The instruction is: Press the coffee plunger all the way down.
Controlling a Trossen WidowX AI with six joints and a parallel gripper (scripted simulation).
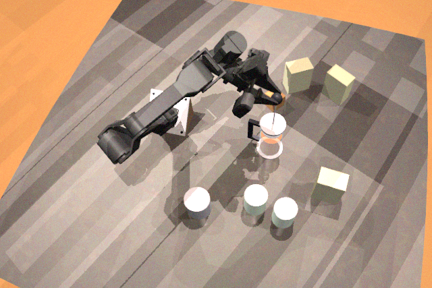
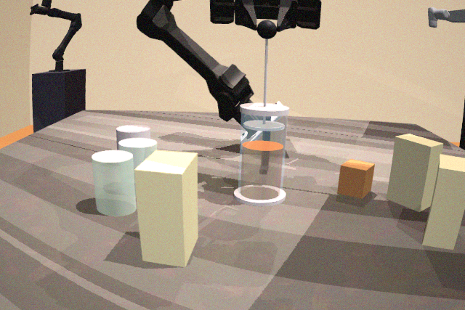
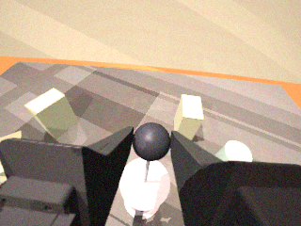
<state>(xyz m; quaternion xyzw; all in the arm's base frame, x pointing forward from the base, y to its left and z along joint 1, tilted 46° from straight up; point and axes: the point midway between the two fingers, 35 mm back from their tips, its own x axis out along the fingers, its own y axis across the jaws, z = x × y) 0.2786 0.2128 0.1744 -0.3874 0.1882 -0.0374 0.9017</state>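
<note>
The coffee press lies 2 cm behind my gripper tip and 13 cm below it. Round my gripper tip: orange cube (5 cm behind, 16 cm to the left, 24 cm below).
</note>
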